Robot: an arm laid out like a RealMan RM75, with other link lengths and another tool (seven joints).
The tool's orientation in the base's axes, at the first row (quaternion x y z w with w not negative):
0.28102, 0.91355, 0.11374, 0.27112
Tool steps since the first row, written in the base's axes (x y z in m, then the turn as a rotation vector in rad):
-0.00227, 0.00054, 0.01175, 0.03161, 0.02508, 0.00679
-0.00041, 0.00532, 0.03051, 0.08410, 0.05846, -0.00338
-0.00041, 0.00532, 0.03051, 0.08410, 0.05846, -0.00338
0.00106, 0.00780, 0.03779, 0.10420, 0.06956, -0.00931
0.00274, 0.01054, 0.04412, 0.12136, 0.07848, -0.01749
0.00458, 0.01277, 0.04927, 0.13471, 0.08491, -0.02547
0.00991, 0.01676, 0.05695, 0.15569, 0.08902, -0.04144
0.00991, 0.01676, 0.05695, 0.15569, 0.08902, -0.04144
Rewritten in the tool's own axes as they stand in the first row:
-0.00318, 0.00365, -0.01096, -0.01048, 0.03720, 0.01345
-0.00982, 0.01515, -0.02517, -0.02337, 0.08449, 0.05307
-0.00982, 0.01515, -0.02517, -0.02337, 0.08449, 0.05307
-0.01255, 0.02046, -0.03023, -0.02840, 0.10050, 0.06984
-0.01488, 0.02573, -0.03438, -0.03167, 0.11258, 0.08669
-0.01710, 0.03024, -0.03748, -0.03381, 0.12099, 0.10112
-0.02182, 0.03867, -0.04063, -0.03913, 0.12807, 0.12629
-0.02182, 0.03867, -0.04063, -0.03913, 0.12807, 0.12629

